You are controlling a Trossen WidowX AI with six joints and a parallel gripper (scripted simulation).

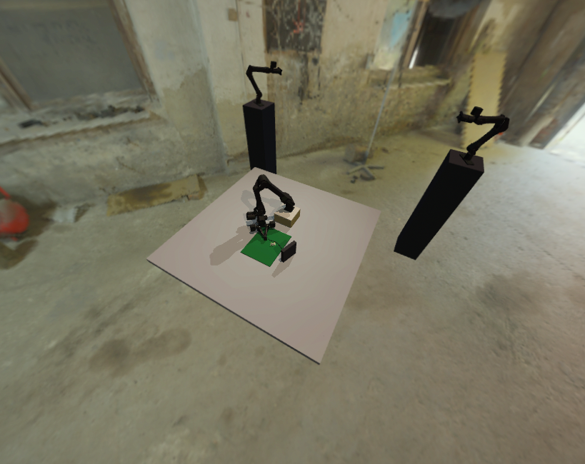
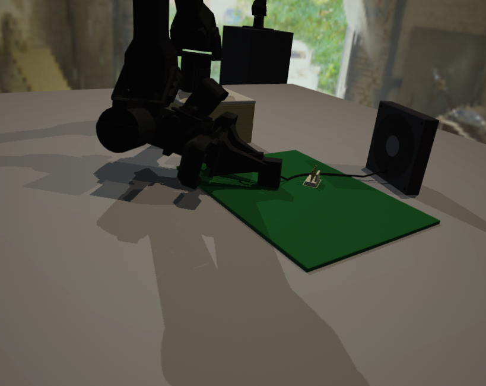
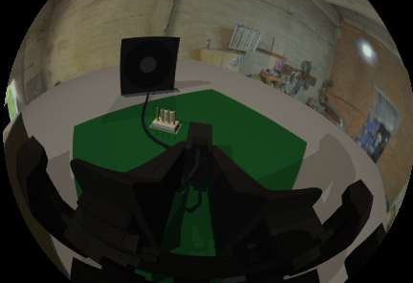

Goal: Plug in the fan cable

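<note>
The black fan plug is 1 cm below my gripper tip. The rest, counted from my gripper tip: four-pin header (8 cm to the left, 4 cm below, 2 cm ahead); then green board (5 cm below, 4 cm to the left, 4 cm ahead); then black fan (21 cm to the left, 5 cm ahead, 2 cm above).
</note>
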